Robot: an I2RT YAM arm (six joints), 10 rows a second.
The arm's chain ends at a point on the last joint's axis. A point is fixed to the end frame.
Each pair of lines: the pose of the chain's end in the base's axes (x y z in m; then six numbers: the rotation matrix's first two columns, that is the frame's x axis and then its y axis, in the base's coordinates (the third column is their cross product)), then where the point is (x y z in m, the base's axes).
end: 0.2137 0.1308 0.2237 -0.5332 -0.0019 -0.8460 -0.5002 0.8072 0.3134
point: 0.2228 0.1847 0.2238
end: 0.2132 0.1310 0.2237 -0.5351 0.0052 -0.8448 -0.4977 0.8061 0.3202
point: 0.2224 0.1849 0.2241
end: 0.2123 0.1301 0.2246 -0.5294 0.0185 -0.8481 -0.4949 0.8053 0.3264
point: 0.2218 0.1839 0.2257
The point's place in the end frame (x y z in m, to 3 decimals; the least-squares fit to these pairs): -0.005 0.039 0.038
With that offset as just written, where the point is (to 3 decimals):
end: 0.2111 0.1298 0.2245 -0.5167 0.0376 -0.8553 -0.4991 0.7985 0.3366
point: 0.221 0.184 0.227
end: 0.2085 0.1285 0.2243 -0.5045 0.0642 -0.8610 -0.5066 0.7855 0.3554
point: 0.218 0.182 0.229
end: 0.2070 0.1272 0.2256 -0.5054 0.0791 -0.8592 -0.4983 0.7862 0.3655
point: 0.217 0.181 0.231
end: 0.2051 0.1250 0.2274 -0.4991 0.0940 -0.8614 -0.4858 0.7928 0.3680
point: 0.216 0.178 0.233
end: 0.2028 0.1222 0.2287 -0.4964 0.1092 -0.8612 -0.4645 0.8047 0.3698
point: 0.215 0.175 0.234
